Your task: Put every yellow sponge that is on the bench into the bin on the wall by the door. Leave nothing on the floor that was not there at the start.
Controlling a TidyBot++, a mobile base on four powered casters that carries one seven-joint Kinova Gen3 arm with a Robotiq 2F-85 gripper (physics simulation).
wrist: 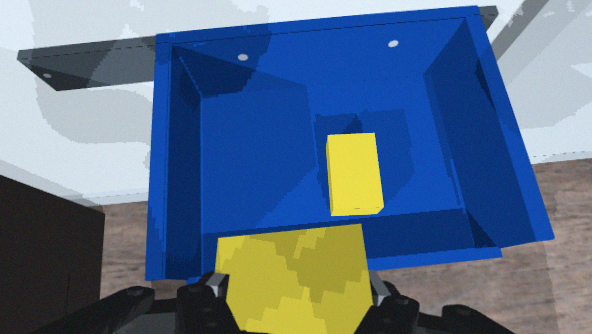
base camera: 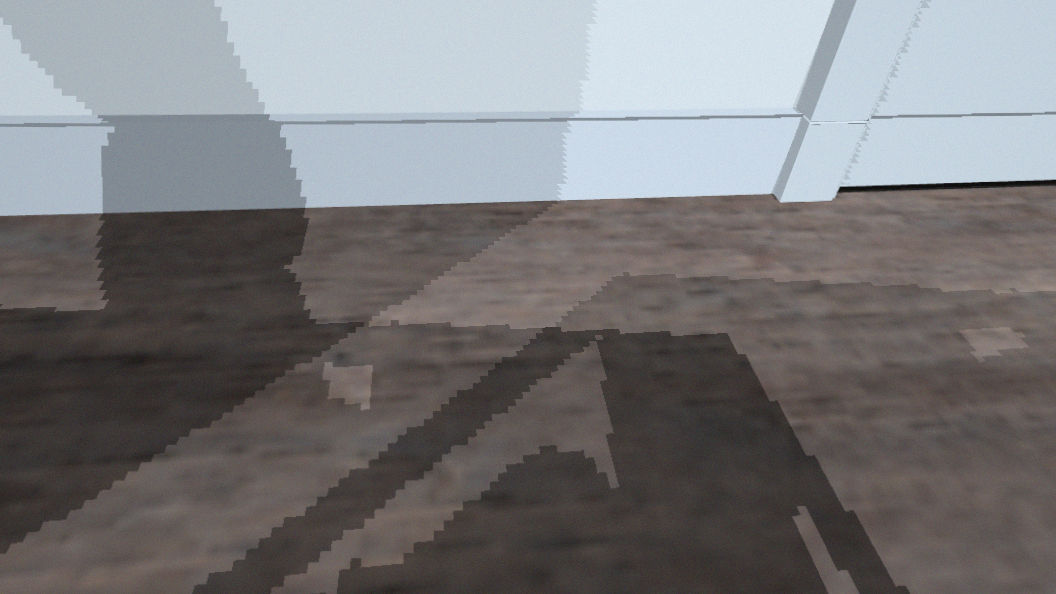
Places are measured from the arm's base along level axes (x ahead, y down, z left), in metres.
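Pixels of known places: gripper, fingertip midpoint: [wrist: 297,286].
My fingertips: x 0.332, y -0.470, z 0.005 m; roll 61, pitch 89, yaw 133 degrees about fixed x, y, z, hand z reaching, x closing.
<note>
Ahead of a thing's pixels: the offset from my fingertips to its top centre. "pt": to the spot under its first point. Level surfaces: height alone.
In the wrist view my gripper [wrist: 297,286] is shut on a yellow sponge {pt dz +0.001, dx +0.006, dy -0.029 m} [wrist: 295,270], whose far end overlaps the near wall of the blue bin {pt dz -0.222, dx +0.126, dy +0.169 m} [wrist: 517,165] from this viewpoint. How high the held sponge is over the bin's rim I cannot tell. A second yellow sponge {dz -0.063, dx +0.143, dy +0.248 m} [wrist: 355,172] lies inside the bin on its floor, right of the middle. The bin is open at the top and is fixed to the wall. The bin, the sponges and the gripper do not show in the base camera view. The bench does not show clearly in either view.
A dark grey rail [wrist: 100,62] runs along the wall behind the bin. A dark brown block-like object [wrist: 47,260] stands at the lower left in the wrist view. A white wall [base camera: 428,59] and a door frame post {pt dz -0.295, dx +0.318, dy +0.816 m} [base camera: 819,158] rise ahead of the base, above the wooden floor {dy +0.867 m} [base camera: 923,443].
</note>
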